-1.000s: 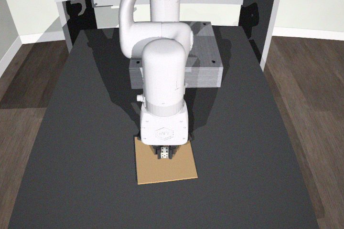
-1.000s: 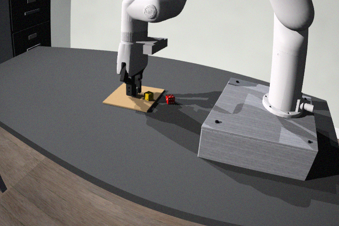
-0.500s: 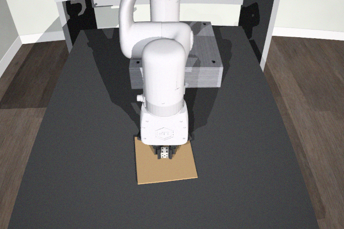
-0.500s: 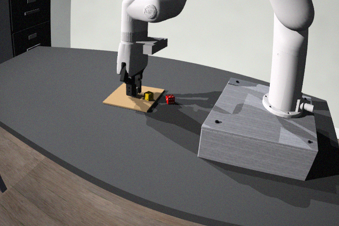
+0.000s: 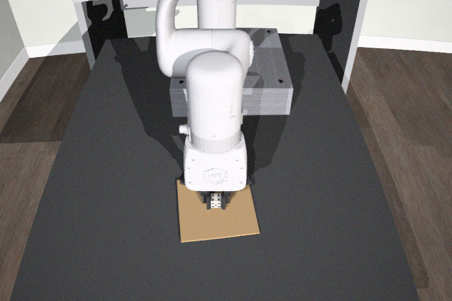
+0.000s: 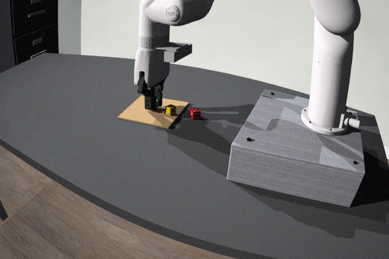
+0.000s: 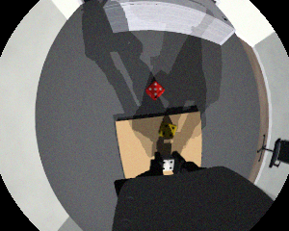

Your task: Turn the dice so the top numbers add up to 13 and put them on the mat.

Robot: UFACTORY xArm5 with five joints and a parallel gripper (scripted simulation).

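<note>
The white die lies 10 mm below my hand. Round my hand: yellow die 50 mm behind, 10 mm to the right, 20 mm below; then red die 100 mm behind, 40 mm to the right, 20 mm below; then tan mat 30 mm below.
</note>
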